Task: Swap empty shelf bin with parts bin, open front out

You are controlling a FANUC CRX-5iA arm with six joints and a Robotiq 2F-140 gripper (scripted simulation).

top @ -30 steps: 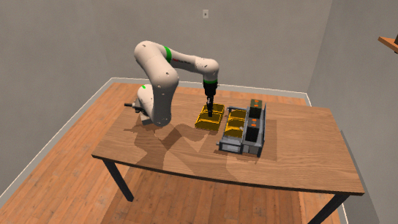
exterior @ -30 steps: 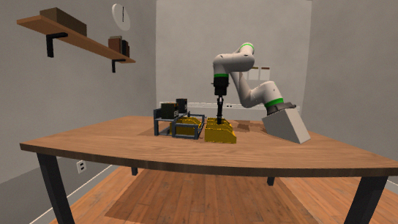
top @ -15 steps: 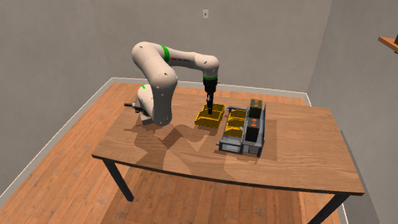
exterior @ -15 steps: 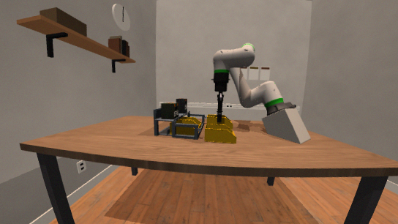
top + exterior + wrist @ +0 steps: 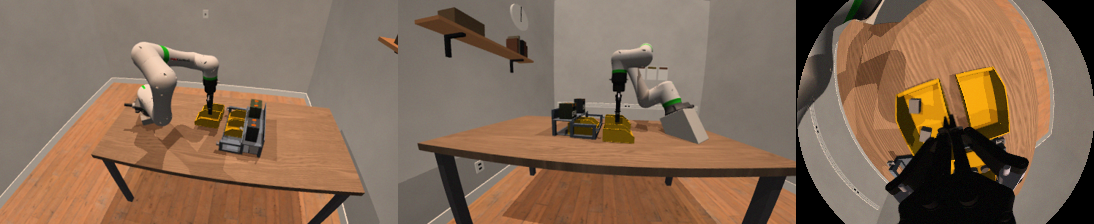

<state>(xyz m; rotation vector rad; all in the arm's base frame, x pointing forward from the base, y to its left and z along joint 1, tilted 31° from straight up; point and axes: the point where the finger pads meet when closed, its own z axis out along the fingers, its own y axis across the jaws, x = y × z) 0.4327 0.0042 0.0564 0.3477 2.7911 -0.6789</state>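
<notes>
My hand is 220 mm short of the shelf, 130 mm to the left of it and 50 mm above it.
</notes>
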